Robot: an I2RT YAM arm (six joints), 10 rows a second.
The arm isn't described. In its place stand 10 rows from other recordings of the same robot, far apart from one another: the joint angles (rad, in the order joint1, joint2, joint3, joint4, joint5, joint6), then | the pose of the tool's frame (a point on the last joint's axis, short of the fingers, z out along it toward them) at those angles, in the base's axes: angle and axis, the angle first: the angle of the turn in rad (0 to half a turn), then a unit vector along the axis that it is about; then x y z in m.
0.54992 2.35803 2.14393 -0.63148 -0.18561 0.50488 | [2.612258 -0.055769 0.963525 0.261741 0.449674 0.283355 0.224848]
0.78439 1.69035 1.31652 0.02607 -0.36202 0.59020 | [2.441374 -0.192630 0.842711 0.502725 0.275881 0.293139 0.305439]
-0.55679 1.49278 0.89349 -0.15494 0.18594 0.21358 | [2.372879 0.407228 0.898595 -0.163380 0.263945 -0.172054 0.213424]
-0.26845 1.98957 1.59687 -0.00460 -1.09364 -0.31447 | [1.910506 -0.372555 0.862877 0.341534 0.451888 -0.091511 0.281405]
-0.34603 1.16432 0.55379 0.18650 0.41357 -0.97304 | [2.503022 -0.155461 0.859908 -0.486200 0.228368 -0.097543 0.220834]
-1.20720 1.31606 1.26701 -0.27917 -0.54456 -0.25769 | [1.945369 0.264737 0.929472 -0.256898 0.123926 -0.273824 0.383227]
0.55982 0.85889 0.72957 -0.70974 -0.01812 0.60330 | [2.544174 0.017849 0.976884 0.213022 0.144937 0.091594 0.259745]
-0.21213 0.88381 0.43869 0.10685 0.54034 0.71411 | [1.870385 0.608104 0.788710 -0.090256 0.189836 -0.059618 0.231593]
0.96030 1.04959 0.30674 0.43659 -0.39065 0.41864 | [2.431316 -0.343676 0.780525 0.522177 0.110154 0.181088 0.188690]
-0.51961 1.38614 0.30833 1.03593 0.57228 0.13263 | [1.823303 0.514714 0.750559 -0.414404 0.202367 -0.137973 0.181232]
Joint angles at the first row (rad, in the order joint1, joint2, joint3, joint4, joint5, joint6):
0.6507, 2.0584, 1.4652, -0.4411, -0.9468, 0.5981
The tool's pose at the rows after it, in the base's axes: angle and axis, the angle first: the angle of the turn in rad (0 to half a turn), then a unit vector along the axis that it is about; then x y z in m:
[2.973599 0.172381 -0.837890 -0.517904 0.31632 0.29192 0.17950]
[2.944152 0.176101 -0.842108 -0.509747 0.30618 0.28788 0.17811]
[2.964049 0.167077 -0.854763 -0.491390 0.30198 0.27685 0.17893]
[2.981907 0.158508 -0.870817 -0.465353 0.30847 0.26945 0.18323]
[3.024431 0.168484 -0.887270 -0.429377 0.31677 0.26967 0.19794]
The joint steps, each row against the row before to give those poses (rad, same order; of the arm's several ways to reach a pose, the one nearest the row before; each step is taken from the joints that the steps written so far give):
0.0244, 0.0047, 0.0051, 0.0048, -0.0666, -0.0230
0.0075, -0.0227, -0.0303, -0.0443, -0.0011, -0.0288
-0.0123, -0.0365, -0.0413, -0.0199, 0.0443, -0.0138
-0.0214, 0.0034, 0.0376, -0.0859, 0.0532, -0.0374
-0.0071, 0.0145, 0.0971, -0.1239, 0.0826, -0.0621

